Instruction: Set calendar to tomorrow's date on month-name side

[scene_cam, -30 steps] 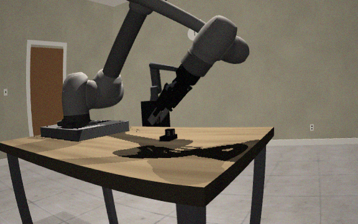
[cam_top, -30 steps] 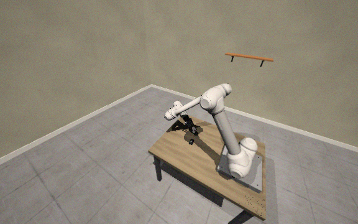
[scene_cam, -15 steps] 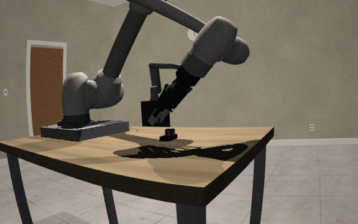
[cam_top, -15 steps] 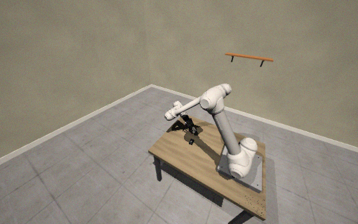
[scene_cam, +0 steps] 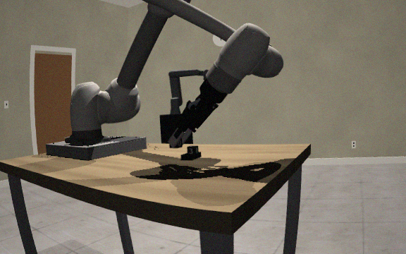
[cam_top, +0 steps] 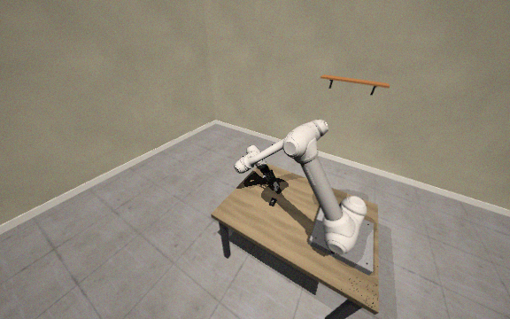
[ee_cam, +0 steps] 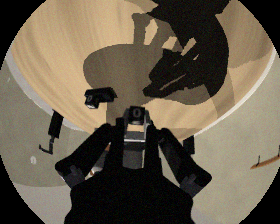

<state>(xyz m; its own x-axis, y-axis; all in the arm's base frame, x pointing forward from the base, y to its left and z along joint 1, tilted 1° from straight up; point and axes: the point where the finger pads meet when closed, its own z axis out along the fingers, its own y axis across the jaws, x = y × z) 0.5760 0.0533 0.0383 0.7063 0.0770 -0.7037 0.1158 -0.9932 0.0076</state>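
Now: the dark calendar tray 60 mm behind my hand, 100 mm to the left of it and 80 mm below it. From my hand the other things lie so: dark cube 20 mm behind, 20 mm below.
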